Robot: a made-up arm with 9 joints. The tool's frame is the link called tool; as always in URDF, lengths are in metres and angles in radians.
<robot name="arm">
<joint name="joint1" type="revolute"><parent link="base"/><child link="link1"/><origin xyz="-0.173 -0.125 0.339" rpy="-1.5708 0 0"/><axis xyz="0 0 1"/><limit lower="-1.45" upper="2.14"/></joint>
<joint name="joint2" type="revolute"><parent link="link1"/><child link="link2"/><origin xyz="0.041 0.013 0.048" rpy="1.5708 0 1.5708"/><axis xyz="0 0 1"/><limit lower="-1.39" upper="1.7"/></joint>
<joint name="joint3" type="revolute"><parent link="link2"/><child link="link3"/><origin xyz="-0.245 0.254 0.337" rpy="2.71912 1.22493 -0.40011"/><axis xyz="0 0 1"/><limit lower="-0.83" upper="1.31"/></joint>
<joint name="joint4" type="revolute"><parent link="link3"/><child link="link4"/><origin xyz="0.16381 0.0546 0.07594" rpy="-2.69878 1.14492 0.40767"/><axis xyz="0 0 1"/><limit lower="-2.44" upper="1.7"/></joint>
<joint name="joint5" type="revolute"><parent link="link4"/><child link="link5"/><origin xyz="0.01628 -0.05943 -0.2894" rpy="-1.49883 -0.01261 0.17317"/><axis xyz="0 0 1"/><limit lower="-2.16" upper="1.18"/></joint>
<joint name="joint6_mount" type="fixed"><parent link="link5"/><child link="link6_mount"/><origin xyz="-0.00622 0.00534 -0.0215"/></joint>
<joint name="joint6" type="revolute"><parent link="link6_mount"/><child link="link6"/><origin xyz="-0.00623 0.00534 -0.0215" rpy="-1.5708 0 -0.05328"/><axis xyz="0 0 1"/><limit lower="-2.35" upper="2.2"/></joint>
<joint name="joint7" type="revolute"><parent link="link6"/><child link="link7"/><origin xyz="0.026 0.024 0.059" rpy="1.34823 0.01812 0.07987"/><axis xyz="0 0 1"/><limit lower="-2.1" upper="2.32"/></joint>
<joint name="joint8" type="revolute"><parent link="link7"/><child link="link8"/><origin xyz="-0.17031 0.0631 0.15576" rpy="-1.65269 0 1.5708"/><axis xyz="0 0 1"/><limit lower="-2.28" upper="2.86"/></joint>
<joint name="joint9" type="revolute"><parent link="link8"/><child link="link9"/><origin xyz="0.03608 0.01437 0.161" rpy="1.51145 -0.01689 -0.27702"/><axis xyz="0 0 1"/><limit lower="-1.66" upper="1.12"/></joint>
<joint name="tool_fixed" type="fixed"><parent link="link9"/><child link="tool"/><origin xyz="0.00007 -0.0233 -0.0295" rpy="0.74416 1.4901 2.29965"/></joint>
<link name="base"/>
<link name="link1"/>
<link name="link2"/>
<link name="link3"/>
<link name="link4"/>
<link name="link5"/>
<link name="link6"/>
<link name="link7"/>
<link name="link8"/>
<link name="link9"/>
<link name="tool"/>
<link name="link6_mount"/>
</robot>
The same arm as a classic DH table. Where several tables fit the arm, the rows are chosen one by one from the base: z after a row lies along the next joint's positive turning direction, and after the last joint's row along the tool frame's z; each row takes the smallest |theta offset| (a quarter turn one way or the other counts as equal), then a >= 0, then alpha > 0; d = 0 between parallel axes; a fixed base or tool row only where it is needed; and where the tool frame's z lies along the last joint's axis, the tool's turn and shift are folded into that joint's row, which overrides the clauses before.
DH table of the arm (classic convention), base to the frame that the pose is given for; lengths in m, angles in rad. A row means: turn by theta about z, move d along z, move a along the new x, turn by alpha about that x. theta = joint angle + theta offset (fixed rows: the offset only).
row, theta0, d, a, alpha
base (fixed), 0, 0.339, -0.173, -1.5708
joint1, 1.5708, -0.077, 0.013, 1.5708
joint2, -1.5251, 0.4538, -0.2649, 1.8851
joint3, 0.0743, 0.257, 0.0663, -1.9533
joint4, 1.5529, -0.4568, 0.0057, -1.4988
joint5, -0.0659, -0.1045, -0.013, -1.5708
joint6, 0.084, 0.0739, 0.0279, 1.3483
joint7, 1.5522, 0.1475, 0.0631, -1.6527
joint8, -0.278, 0.3333, 0.0308, 1.5115
joint9, 0, -0.0519, 0.0005, -1.5114
tool (fixed), 1.6255, -0.0233, 0, 0
Joint limits (rad, base to tool): -1.45..2.14 -1.39..1.7 -0.83..1.31 -2.44..1.7 -2.16..1.18 -2.35..2.2 -2.1..2.32 -2.28..2.86 -1.66..1.12

